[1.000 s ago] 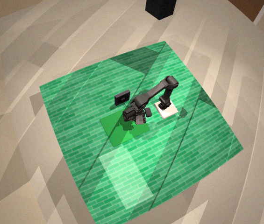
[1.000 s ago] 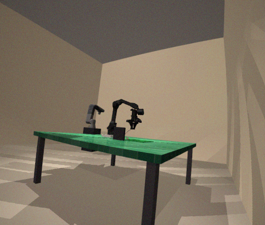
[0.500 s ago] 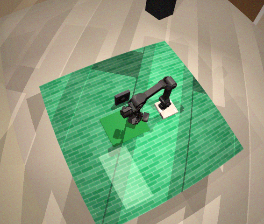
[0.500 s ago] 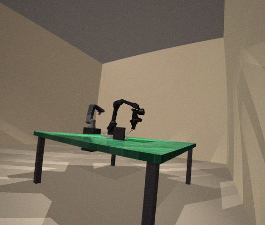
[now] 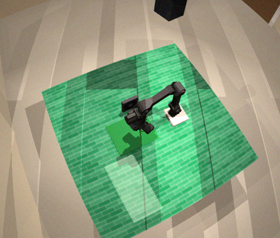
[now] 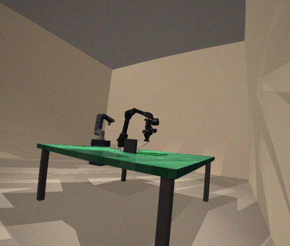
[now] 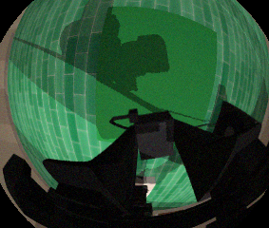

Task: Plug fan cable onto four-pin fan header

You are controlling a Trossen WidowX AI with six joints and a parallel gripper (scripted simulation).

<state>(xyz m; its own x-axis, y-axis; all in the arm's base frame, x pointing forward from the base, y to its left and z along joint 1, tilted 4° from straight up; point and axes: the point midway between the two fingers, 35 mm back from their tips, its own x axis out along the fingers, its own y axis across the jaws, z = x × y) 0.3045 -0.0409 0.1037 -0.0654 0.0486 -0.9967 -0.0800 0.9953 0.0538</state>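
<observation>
The green board lies 13 cm below my gripper tip, 3 cm to the right of it and 3 cm ahead of it. Also, from my gripper tip: dark fan plug 1 cm behind, 1 cm above; then black fan 19 cm to the right, 8 cm behind, 6 cm below.
</observation>
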